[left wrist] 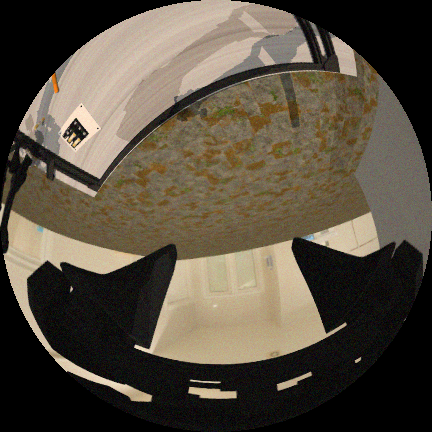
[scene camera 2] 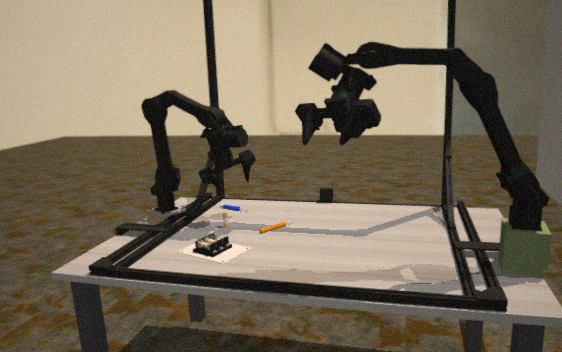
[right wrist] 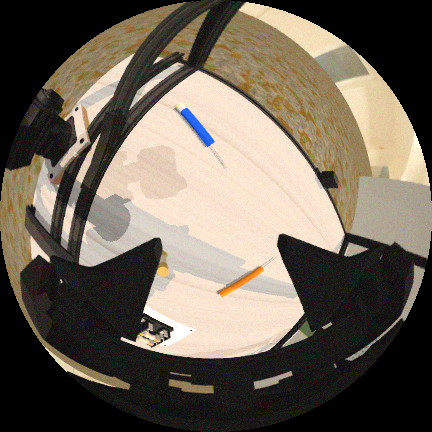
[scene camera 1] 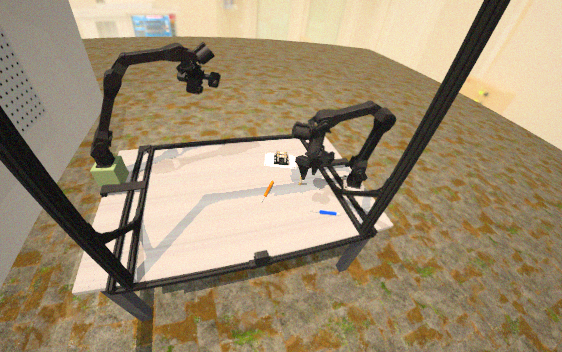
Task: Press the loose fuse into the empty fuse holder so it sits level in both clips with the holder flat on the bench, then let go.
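Where they show: left gripper, fingertip midpoint: [left wrist: 236,247] [scene camera 2: 321,143] [scene camera 1: 204,83]; right gripper, fingertip midpoint: [scene camera 2: 235,187] [right wrist: 220,242] [scene camera 1: 308,177]; left arm's base at its link origin: [scene camera 2: 525,225] [right wrist: 316,329] [scene camera 1: 105,162]; right arm's base at its link origin: [scene camera 2: 166,209] [right wrist: 61,140] [scene camera 1: 353,183].
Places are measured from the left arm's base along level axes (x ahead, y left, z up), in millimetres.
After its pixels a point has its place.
Note:
The loose fuse [scene camera 1: 302,180] @(x 867, y -95, z -78 mm) [scene camera 2: 225,220] @(x 863, y -84, z -82 mm) [right wrist: 163,269] @(x 866, y -93, z -58 mm), small and tan with metal ends, stands on end on the bench. The black fuse holder [scene camera 1: 281,159] @(x 809, y 93, z -98 mm) [scene camera 2: 212,245] @(x 789, y 136, z -78 mm) [left wrist: 76,131] @(x 782, y 108, z -81 mm) [right wrist: 156,334] @(x 794, y 96, z -89 mm) rests on a white plate [scene camera 1: 269,161] @(x 744, y 91, z -107 mm) [scene camera 2: 239,253] @(x 723, y 105, z -107 mm) [left wrist: 92,121] @(x 735, y 137, z -107 mm) [right wrist: 181,330] @(x 739, y 74, z -107 mm), with fuses in some of its positions. My right gripper [scene camera 1: 308,175] @(x 861, y -165, z 8 mm) [scene camera 2: 225,187] @(x 861, y -165, z 8 mm) [right wrist: 220,242] @(x 861, y -165, z 8 mm) is open and empty above the bench near the fuse; one finger partly hides the fuse in the right wrist view. My left gripper [scene camera 1: 204,89] @(x 430, y 278, z 235 mm) [scene camera 2: 324,143] @(x 430, y 278, z 235 mm) [left wrist: 236,247] @(x 430, y 278, z 235 mm) is open and empty, high above the bench.
An orange-handled tool [scene camera 1: 269,188] @(x 710, y -115, z -98 mm) [scene camera 2: 273,228] @(x 704, y -106, z -103 mm) [left wrist: 55,83] [right wrist: 241,282] @(x 712, y -111, z -96 mm) lies near the fuse. A blue-handled tool [scene camera 1: 328,213] @(x 941, y -286, z -99 mm) [scene camera 2: 231,207] @(x 938, y -272, z -99 mm) [right wrist: 197,127] @(x 938, y -275, z -96 mm) lies farther off. A black frame [scene camera 1: 210,144] @(x 433, y 263, z -99 mm) [scene camera 2: 280,286] @(x 530, y 289, z -92 mm) surrounds the work area, with uprights. A green block [scene camera 1: 109,171] @(x 30, y -50, z -8 mm) [scene camera 2: 525,252] @(x 2, y 50, z -50 mm) sits under the left arm.

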